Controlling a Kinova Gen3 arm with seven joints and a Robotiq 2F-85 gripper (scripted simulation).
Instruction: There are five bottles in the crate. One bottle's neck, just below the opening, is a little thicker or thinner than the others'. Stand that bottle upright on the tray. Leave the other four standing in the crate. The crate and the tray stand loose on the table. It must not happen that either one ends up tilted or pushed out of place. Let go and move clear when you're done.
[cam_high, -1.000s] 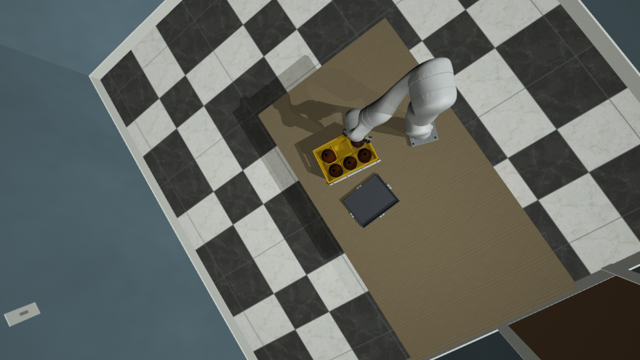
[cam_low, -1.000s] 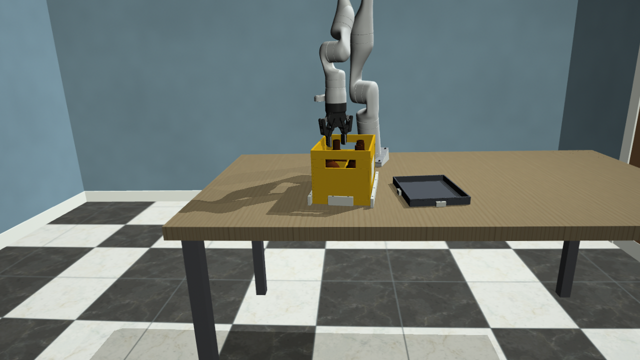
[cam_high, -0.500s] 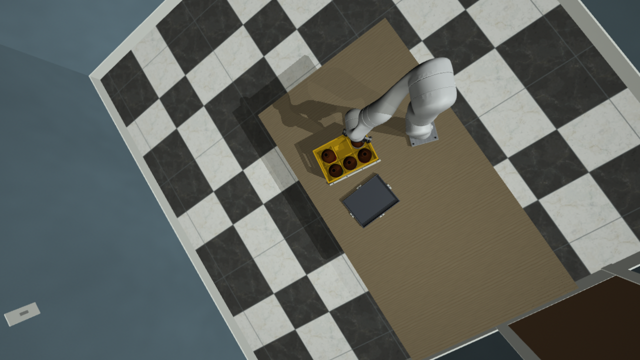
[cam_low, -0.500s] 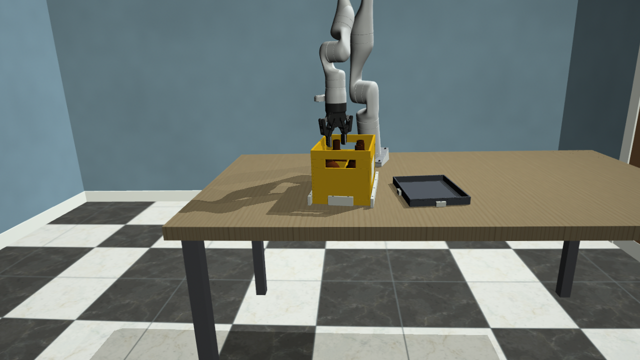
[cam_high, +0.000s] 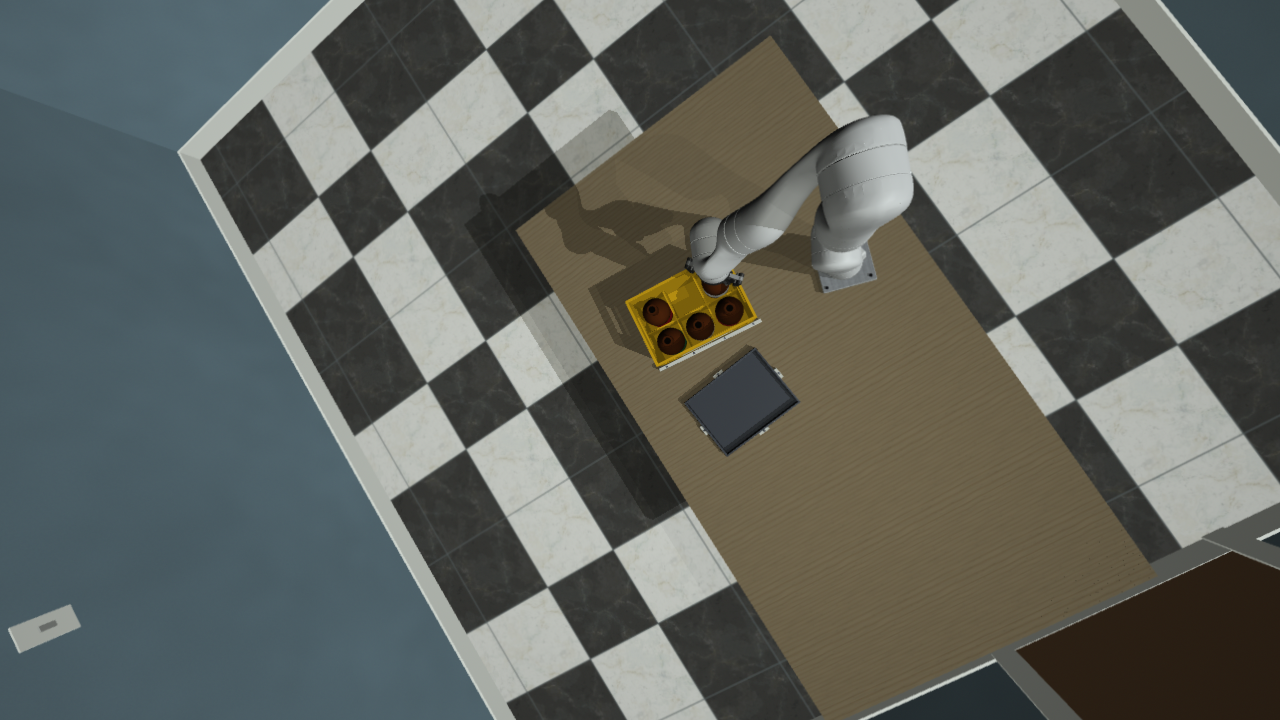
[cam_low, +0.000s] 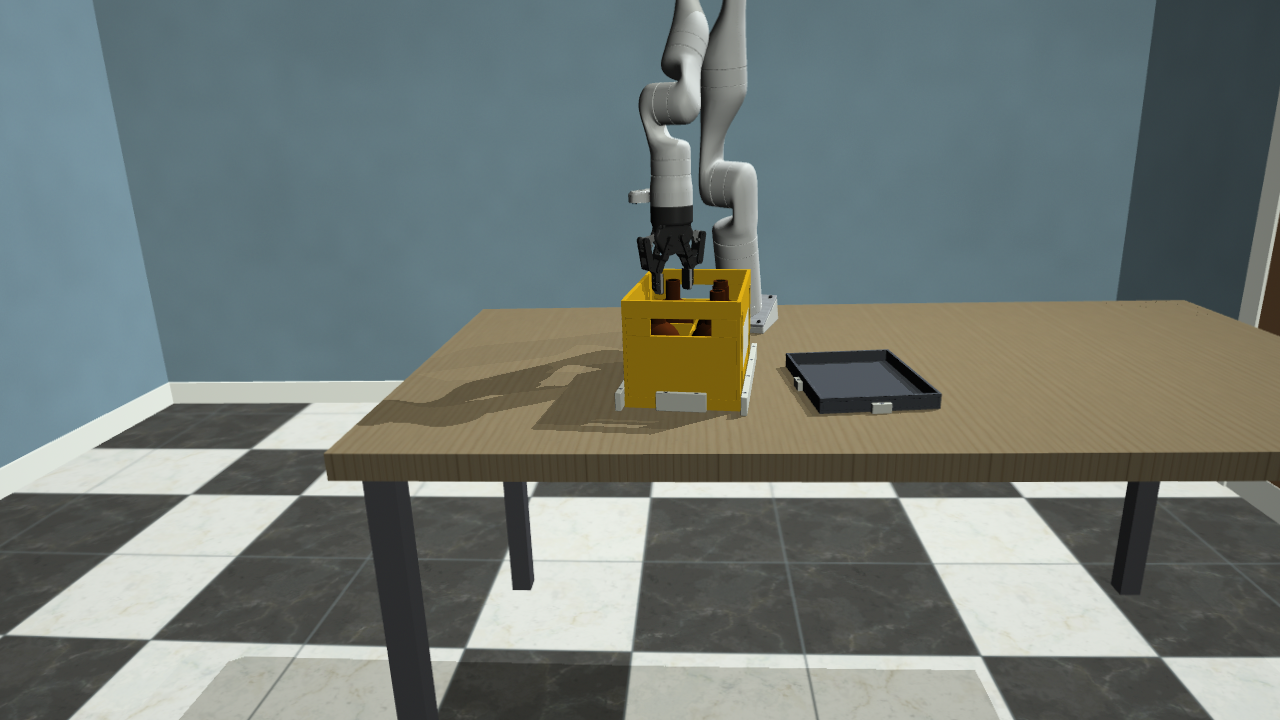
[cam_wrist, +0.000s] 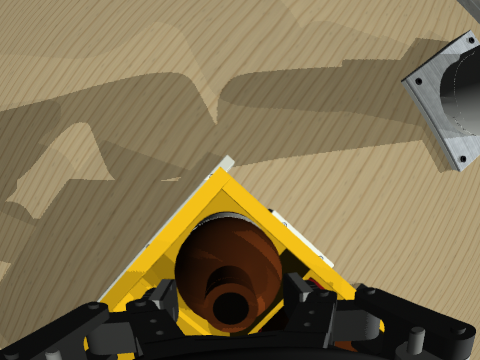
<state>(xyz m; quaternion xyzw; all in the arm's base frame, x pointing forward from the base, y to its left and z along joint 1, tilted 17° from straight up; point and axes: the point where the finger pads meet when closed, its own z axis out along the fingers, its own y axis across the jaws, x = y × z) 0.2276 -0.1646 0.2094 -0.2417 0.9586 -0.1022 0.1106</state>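
Now: hand 80 mm to the right of the brown bottle, 70 mm above it and 30 mm short of it. From my hand the other things lie so: yellow crate 100 mm ahead, 70 mm below, 10 mm to the left; dark tray 280 mm to the left, 180 mm ahead, 140 mm below.
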